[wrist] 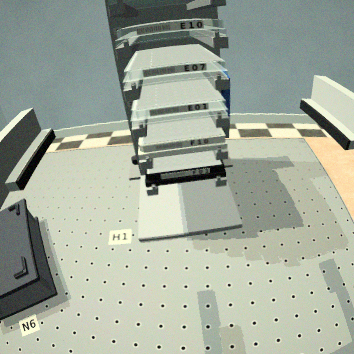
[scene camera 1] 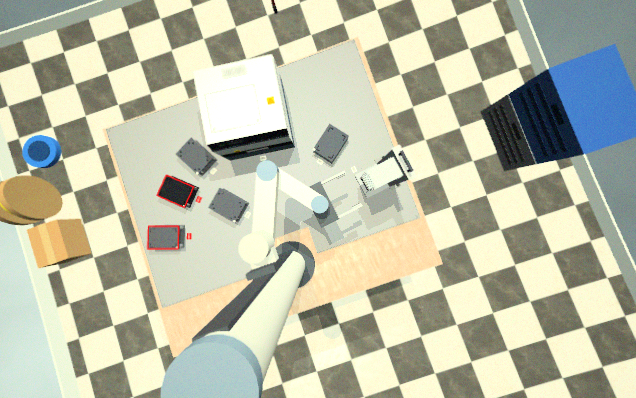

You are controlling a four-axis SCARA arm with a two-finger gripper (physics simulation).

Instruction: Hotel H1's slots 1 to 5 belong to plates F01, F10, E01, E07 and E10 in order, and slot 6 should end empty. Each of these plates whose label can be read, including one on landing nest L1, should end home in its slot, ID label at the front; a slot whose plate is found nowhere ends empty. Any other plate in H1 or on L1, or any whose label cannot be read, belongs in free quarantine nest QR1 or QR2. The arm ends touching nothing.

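Places are measured from the arm's base along level axes (x ahead, y left, z up), in millimetres.
Pixels of known places: gripper, between the fingertips: (wrist: pixel 176 96) (scene camera 1: pixel 353 188).
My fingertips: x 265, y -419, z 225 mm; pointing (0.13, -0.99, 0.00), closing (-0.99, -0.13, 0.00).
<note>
Ahead of a thing's pixels: the offset from my fingertips to its top centre. "spot": to the spot under its first point.
Hotel H1 (scene camera 1: pixel 404 162) (wrist: pixel 210 212) stands upright ahead of my gripper. In the wrist view its stack shows, from the bottom, a black-fronted plate @(spot: dy -68, dx +39, dz -111 mm) (wrist: pixel 152 178) with a dim label I cannot read surely, then clear plates F10 @(dy -134, dx +14, dz -70 mm) (wrist: pixel 172 145), E01 @(dy -134, dx +14, dz -34 mm) (wrist: pixel 172 110), E07 @(dy -134, dx +14, dz +1 mm) (wrist: pixel 165 72) and E10 @(dy -134, dx +14, dz +37 mm) (wrist: pixel 160 29), labels facing me. Slot 6 is cut off by the top edge of the wrist view. My gripper (scene camera 1: pixel 353 188) (wrist: pixel 176 96) is open and empty, its fingers wide apart and short of the stack. Two red-rimmed nests @(spot: dy +907, dx +237, dz -212 mm) (scene camera 1: pixel 176 206) @(spot: dy +1002, dx +40, dz -162 mm) (scene camera 1: pixel 164 248) lie far left; their labels are unreadable.
Dark nest N6 @(dy +8, dx +270, dz -156 mm) (scene camera 1: pixel 331 144) (wrist: pixel 17 250) stands left of H1 in the wrist view. Two more grey nests @(spot: dy +696, dx +440, dz -162 mm) (scene camera 1: pixel 196 156) @(spot: dy +618, dx +140, dz -162 mm) (scene camera 1: pixel 228 205) lie left of the arm. A white boxy instrument @(dy +346, dx +539, dz +34 mm) (scene camera 1: pixel 240 107) stands at the back. L1 cannot be identified.
</note>
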